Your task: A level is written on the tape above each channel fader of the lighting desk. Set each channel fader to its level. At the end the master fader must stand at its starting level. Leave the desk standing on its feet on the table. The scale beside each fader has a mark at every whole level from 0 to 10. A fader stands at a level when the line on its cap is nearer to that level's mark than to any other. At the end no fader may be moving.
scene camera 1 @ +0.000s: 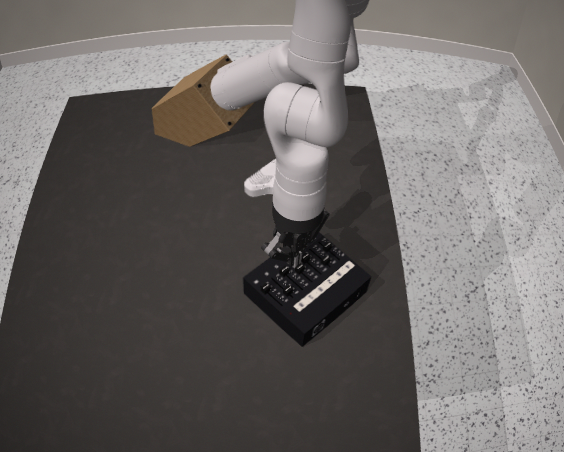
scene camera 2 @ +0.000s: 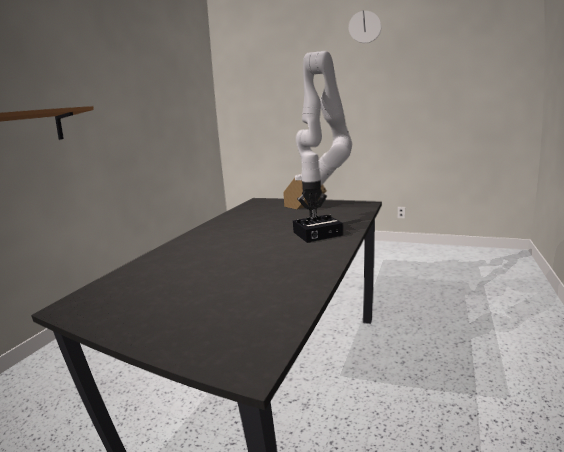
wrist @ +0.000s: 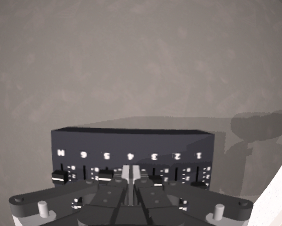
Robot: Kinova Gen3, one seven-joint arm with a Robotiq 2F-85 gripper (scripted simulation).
Labels:
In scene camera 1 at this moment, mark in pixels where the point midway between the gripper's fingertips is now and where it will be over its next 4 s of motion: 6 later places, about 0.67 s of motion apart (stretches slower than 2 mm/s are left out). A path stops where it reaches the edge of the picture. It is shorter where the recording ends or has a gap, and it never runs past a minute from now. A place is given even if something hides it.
My gripper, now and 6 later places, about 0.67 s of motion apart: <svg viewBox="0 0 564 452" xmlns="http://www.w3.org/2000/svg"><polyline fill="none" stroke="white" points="293,262 297,266 300,269 298,267 303,256 299,253 305,233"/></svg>

